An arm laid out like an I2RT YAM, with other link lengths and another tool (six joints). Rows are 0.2 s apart.
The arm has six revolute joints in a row. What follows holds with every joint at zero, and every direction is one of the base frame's.
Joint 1 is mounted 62.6 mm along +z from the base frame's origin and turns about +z.
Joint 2 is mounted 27 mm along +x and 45.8 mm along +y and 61.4 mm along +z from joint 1 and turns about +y.
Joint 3 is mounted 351.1 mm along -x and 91.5 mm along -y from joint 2 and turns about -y.
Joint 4 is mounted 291.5 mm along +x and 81.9 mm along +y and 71.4 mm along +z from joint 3 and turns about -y.
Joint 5 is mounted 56.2 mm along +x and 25.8 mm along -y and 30.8 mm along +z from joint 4 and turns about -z.
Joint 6 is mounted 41.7 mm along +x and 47.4 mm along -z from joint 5 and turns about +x.
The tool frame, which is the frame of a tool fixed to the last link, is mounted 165 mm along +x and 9 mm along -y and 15 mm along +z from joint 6; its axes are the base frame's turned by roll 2.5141, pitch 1.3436 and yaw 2.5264 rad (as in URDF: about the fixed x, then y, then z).
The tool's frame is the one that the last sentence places.
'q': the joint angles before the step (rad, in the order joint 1, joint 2, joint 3, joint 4, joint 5, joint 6). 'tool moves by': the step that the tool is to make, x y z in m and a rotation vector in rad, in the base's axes. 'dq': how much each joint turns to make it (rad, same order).
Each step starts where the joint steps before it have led.
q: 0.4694, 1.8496, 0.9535, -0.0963, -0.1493, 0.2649
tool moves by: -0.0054, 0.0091, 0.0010, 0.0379, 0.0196, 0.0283
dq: 0.0001, 0.0000, 0.0002, -0.0006, -0.0512, -0.0003
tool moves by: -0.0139, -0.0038, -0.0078, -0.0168, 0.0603, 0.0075
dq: -0.0001, 0.0000, -0.0003, -0.0611, -0.0145, -0.0001
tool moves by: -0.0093, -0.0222, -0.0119, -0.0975, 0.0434, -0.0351
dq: 0.0001, 0.0020, -0.0002, -0.0806, 0.0759, 0.0005
